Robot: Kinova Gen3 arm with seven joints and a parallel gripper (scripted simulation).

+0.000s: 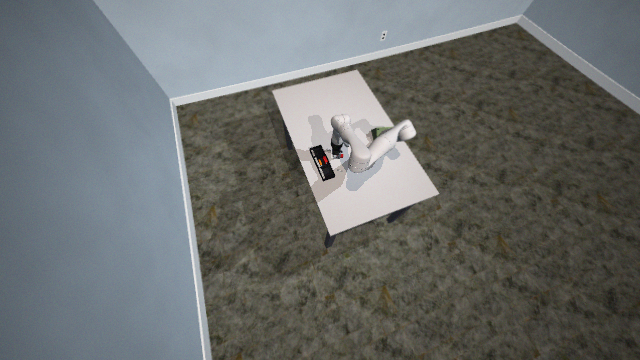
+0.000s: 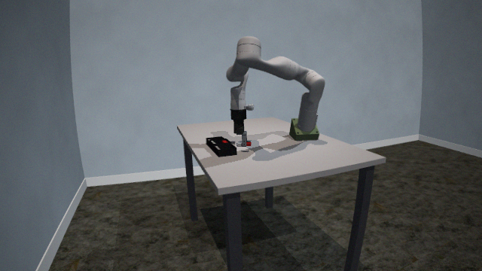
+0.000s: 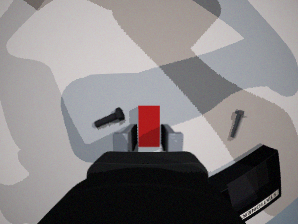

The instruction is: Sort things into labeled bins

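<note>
My gripper is now 3 cm past the black screw, 3 cm to the left of it and 1 cm above it. Also, from my hand: red block (10 cm ahead, 3 cm to the left); then grey screw (3 cm ahead, 11 cm to the left, 1 cm below); then grey-white piece (4 cm ahead, 6 cm to the right, 1 cm below).
</note>
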